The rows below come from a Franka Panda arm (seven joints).
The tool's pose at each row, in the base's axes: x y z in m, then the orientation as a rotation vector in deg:
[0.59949, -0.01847, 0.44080, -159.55, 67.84, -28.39]
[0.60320, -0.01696, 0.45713, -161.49, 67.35, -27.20]
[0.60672, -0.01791, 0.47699, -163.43, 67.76, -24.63]
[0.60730, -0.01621, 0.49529, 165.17, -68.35, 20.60]
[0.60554, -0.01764, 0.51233, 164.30, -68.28, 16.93]
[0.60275, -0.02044, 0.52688, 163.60, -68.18, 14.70]
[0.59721, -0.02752, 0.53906, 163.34, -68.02, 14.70]
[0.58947, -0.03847, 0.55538, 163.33, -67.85, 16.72]
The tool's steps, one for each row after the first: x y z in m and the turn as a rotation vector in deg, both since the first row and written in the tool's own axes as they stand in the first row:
[0.00565, -0.00676, -0.01432, -1.53, -0.39, -0.96]
[0.01386, -0.01235, -0.03190, -3.63, -1.48, -1.38]
[0.01785, -0.01747, -0.04910, -5.99, -3.42, -1.59]
[0.02223, -0.01855, -0.06569, -8.01, -5.03, -1.54]
[0.02625, -0.01748, -0.08019, -9.38, -5.95, -1.51]
[0.03091, -0.01106, -0.09308, -9.64, -5.82, -1.59]
[0.03799, -0.00123, -0.11038, -9.02, -4.68, -1.72]

